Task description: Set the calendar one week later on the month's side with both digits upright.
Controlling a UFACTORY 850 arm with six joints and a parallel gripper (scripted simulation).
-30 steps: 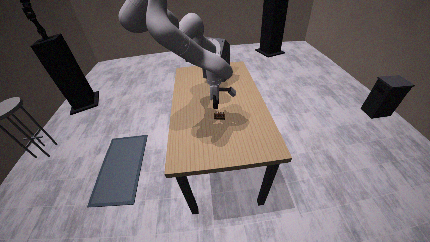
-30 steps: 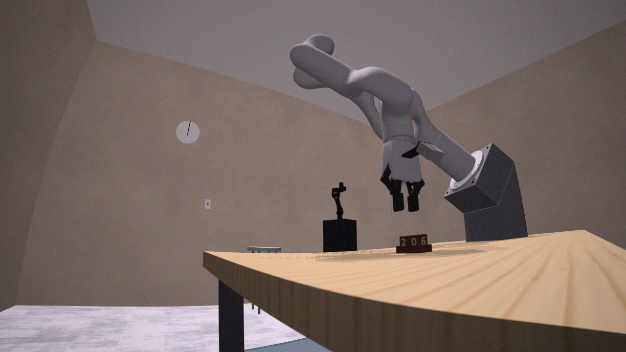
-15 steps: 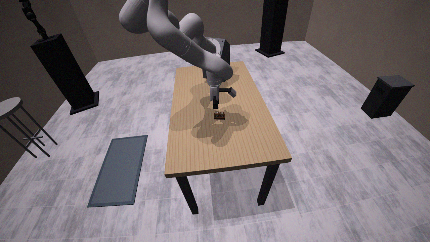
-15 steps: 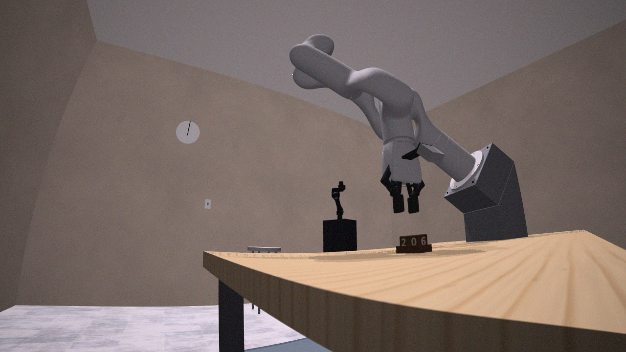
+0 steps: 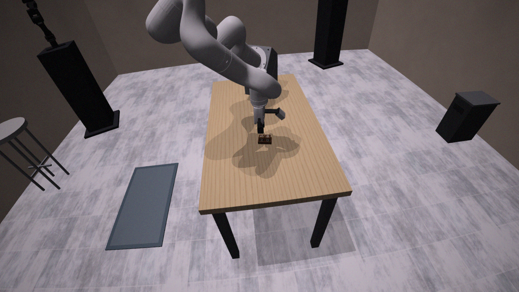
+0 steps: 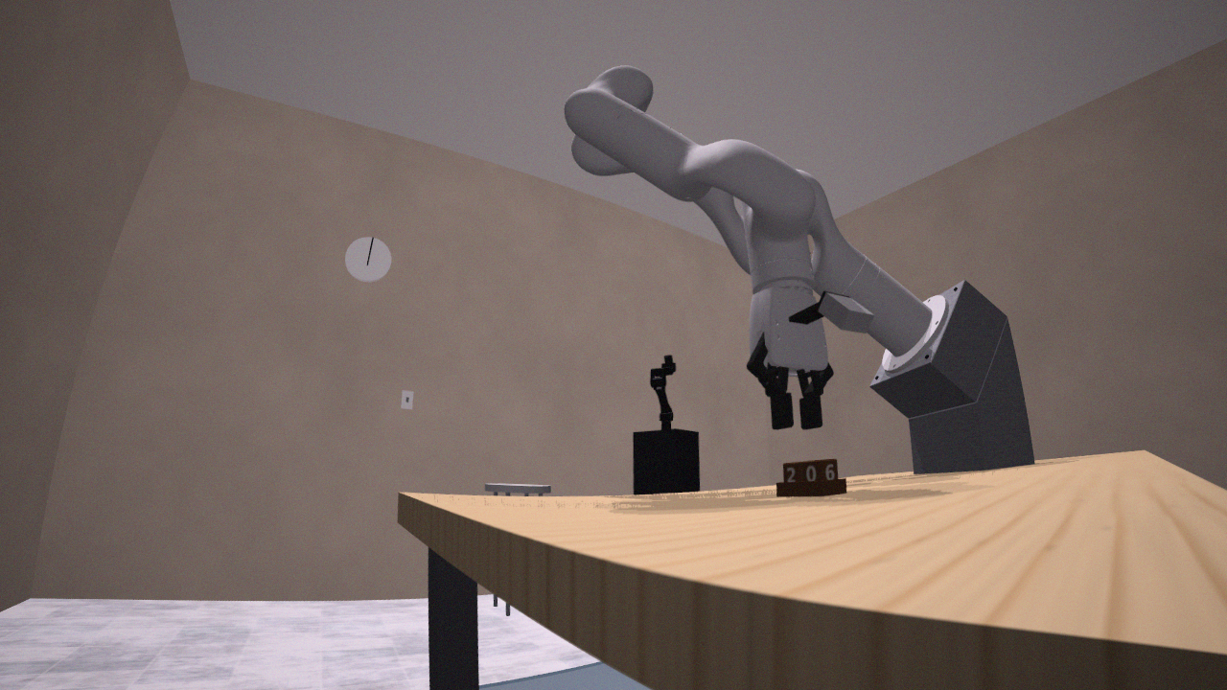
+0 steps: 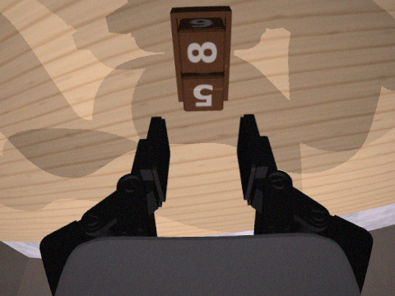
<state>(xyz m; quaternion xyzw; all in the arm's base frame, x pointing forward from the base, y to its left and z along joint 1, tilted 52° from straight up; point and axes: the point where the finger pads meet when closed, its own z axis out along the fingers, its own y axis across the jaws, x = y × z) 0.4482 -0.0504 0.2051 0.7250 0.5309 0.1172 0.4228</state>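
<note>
Right now my hand is 90 mm above the dark brown tray, 10 mm to the right of it and 10 mm short of it.
</note>
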